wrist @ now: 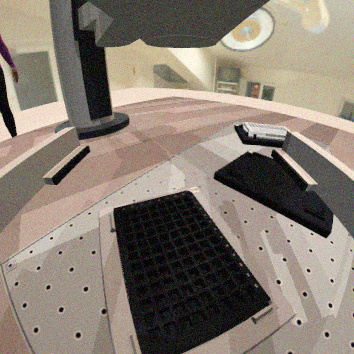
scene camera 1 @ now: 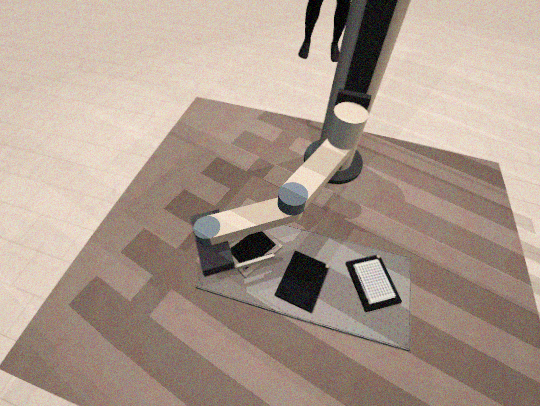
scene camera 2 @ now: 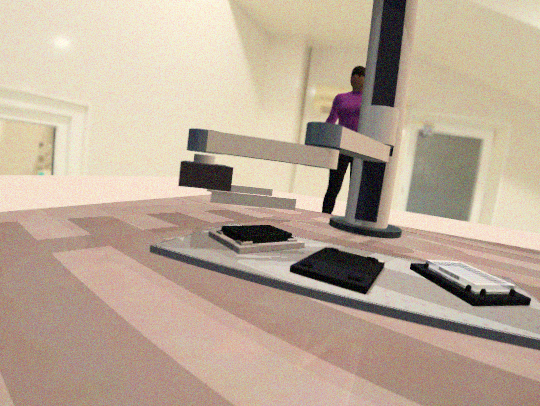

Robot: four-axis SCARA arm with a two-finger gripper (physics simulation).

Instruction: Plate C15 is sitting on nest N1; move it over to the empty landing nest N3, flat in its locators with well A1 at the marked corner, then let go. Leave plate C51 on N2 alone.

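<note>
Plate C15, a black well plate (scene camera 1: 253, 247) (scene camera 2: 257, 233) (wrist: 185, 270), sits on the pale nest N1 (scene camera 2: 270, 247) (wrist: 110, 295). My gripper (scene camera 1: 260, 240) (scene camera 2: 283, 197) (wrist: 179, 137) is open and empty. It hangs above C15, with clear height between fingers and plate in scene camera 2. In scene camera 1 the arm hides one finger. The black nest N3 (scene camera 1: 302, 281) (scene camera 2: 337, 269) (wrist: 270, 187) holds no plate; a small pale mark shows at one corner in scene camera 1. Plate C51, white (scene camera 1: 374, 281) (scene camera 2: 470, 276) (wrist: 265, 131), sits on the black nest N2 (scene camera 1: 385, 305) (scene camera 2: 500, 300).
The three nests stand in a row on a grey perforated board (scene camera 1: 350, 322) (wrist: 60, 280), with N3 between N1 and N2. The arm's column (scene camera 1: 334, 107) (scene camera 2: 392, 150) (wrist: 67, 75) rises behind the board from a dark round base. A person stands behind the column.
</note>
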